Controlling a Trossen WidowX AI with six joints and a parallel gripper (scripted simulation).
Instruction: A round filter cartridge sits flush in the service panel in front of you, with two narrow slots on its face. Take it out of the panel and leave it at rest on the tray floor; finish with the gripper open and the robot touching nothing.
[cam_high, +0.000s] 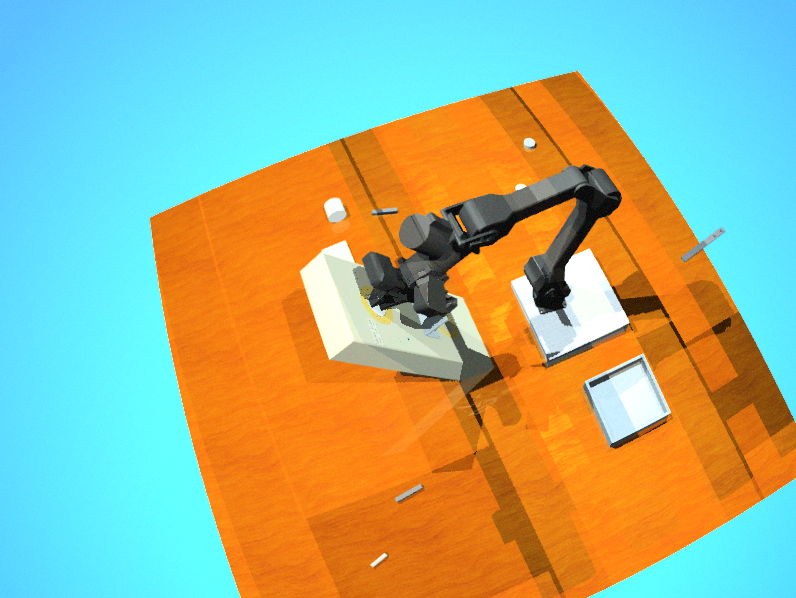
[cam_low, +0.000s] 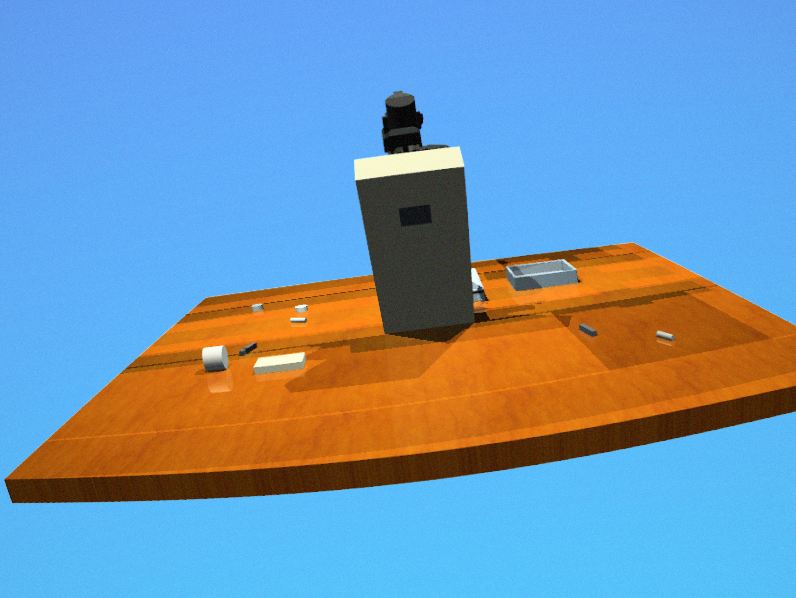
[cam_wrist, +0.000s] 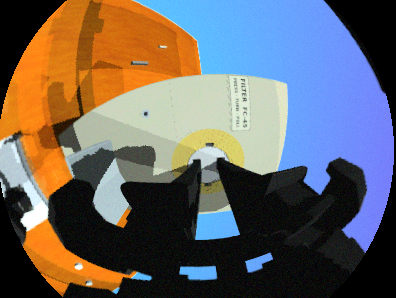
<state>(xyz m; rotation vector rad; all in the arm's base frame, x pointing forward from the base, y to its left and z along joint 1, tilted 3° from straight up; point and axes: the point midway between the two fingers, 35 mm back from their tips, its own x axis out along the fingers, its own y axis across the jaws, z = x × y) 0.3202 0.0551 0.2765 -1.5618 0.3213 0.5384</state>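
Right now my gripper tip is 10 mm short of the round filter cartridge and 10 mm above it. The rest, counted from my gripper tip: grey tray: 470 mm behind, 210 mm to the left, 260 mm below; then cream block: 70 mm ahead, 270 mm to the right, 260 mm below; then cream service panel: 40 mm behind, 10 mm to the right, 80 mm below.
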